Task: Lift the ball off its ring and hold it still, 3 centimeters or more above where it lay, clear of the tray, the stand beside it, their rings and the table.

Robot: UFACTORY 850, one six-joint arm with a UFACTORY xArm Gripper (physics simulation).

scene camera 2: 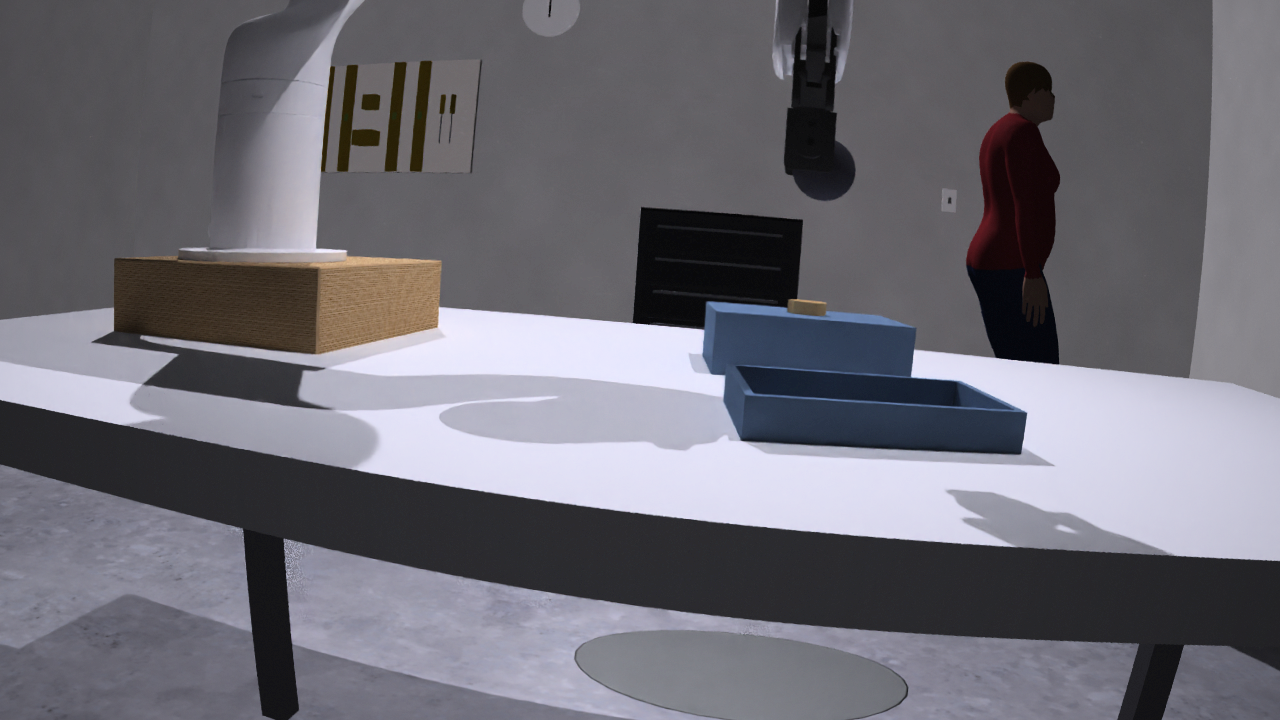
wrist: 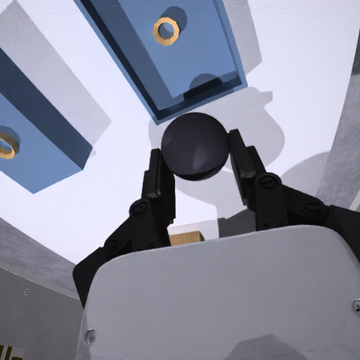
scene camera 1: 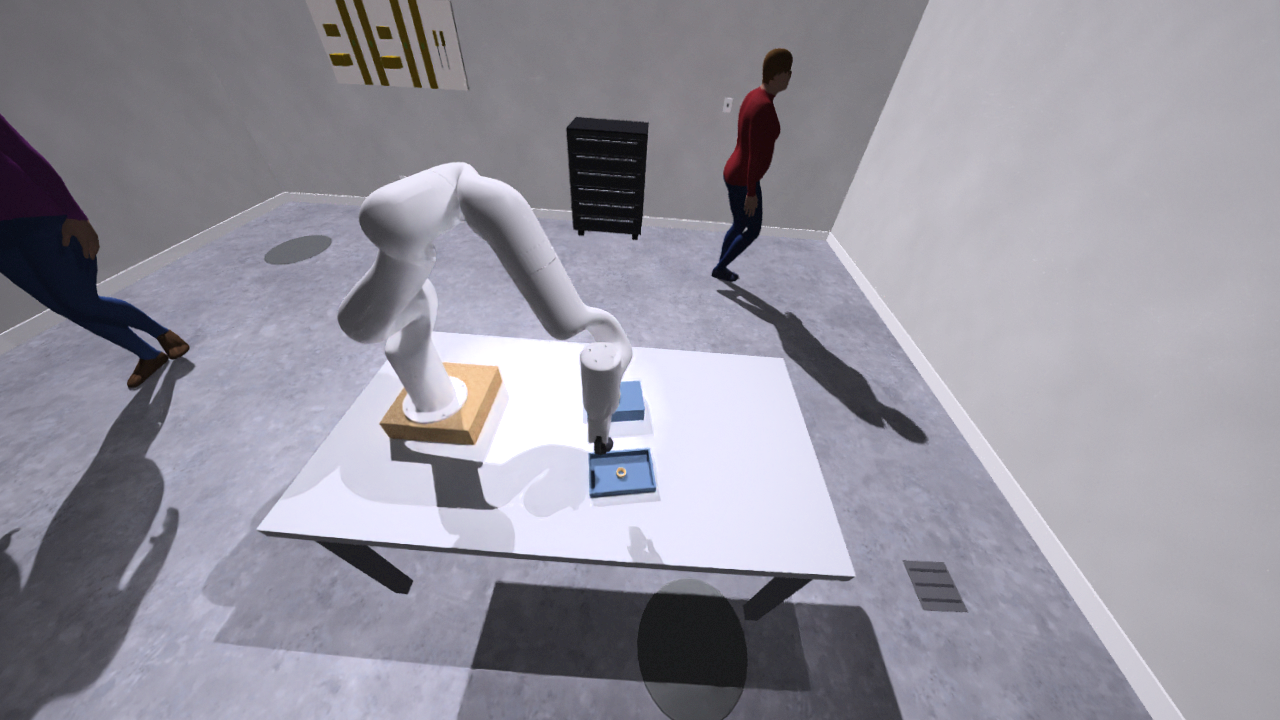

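Note:
A dark ball (scene camera 1: 604, 445) (scene camera 2: 828, 175) (wrist: 195, 146) is between the fingers of my gripper (scene camera 2: 810, 161) (wrist: 197, 155), which is shut on it. In the second scene view the ball hangs high above the blue tray (scene camera 1: 652, 474) (scene camera 2: 881, 429) (wrist: 232, 45), apart from it and from the table. A tan ring (scene camera 1: 621, 471) (wrist: 166, 31) lies empty on the tray's floor. A blue stand (scene camera 1: 631, 402) (scene camera 2: 805, 342) (wrist: 40, 142) is beside the tray, with another tan ring (scene camera 2: 806, 307) (wrist: 7, 145) on top, also empty. The fingers partly cover the ball in the second scene view.
The white table (scene camera 1: 725, 429) (scene camera 2: 572, 474) carries the tray, the stand and the arm's wooden base block (scene camera 1: 438, 428) (scene camera 2: 214, 300). A black drawer cabinet (scene camera 1: 607, 177) (scene camera 2: 716, 259) and a person in red (scene camera 1: 754, 143) (scene camera 2: 1015, 197) are behind the table.

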